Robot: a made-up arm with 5 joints. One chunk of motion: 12 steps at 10 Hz.
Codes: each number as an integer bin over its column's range. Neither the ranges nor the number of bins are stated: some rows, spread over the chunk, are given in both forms.
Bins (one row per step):
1: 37 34 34 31 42 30
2: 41 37 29 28 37 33
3: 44 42 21 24 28 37
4: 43 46 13 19 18 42
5: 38 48 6 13 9 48
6: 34 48 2 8 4 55
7: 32 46 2 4 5 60
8: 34 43 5 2 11 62
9: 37 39 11 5 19 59
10: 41 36 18 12 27 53
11: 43 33 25 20 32 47
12: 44 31 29 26 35 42
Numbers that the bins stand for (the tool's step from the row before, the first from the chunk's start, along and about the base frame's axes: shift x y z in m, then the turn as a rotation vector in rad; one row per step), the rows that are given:
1: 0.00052 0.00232 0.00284 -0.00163 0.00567 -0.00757
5: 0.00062 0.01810 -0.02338 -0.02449 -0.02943 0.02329
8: 0.00024 0.01246 -0.02432 -0.03846 -0.02730 0.04729
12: 0.00119 -0.00106 -0.00184 -0.00798 -0.00178 0.01300
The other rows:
2: 0.00090 0.00570 -0.00184 -0.00544 0.00035 -0.00243
3: 0.00119 0.01133 -0.00933 -0.01052 -0.00922 0.00443
4: 0.00110 0.01584 -0.01683 -0.01687 -0.01986 0.01300
6: 0.00024 0.01810 -0.02713 -0.03084 -0.03475 0.03529
7: 0.00005 0.01584 -0.02713 -0.03592 -0.03368 0.04386
9: 0.00052 0.00795 -0.01870 -0.03465 -0.01879 0.04214
10: 0.00090 0.00457 -0.01214 -0.02576 -0.01029 0.03186
11: 0.00110 0.00119 -0.00559 -0.01560 -0.00497 0.02157

